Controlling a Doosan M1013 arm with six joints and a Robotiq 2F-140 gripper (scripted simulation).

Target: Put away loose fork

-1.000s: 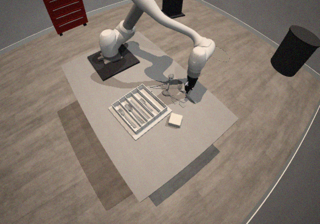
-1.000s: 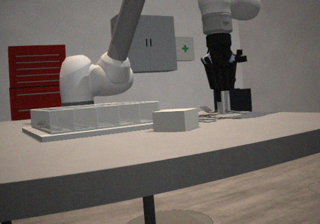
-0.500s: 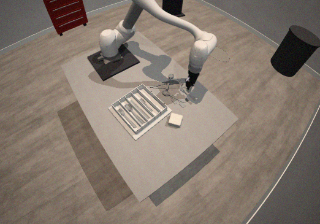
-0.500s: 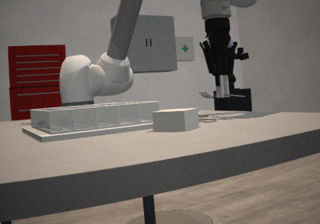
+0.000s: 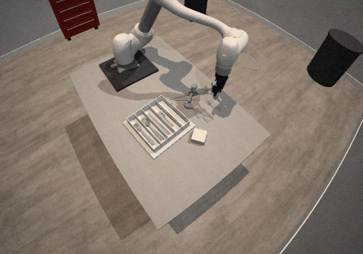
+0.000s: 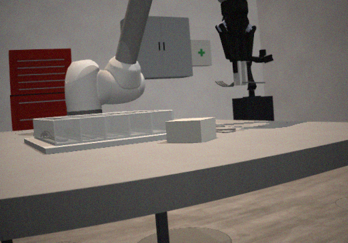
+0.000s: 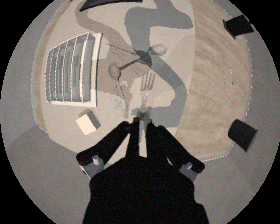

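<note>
The cutlery tray is 390 mm to the right of my hand, 100 mm below it and 60 mm behind it. The rest, counted from my hand: white box: 210 mm to the right, 150 mm ahead, 130 mm below.
</note>
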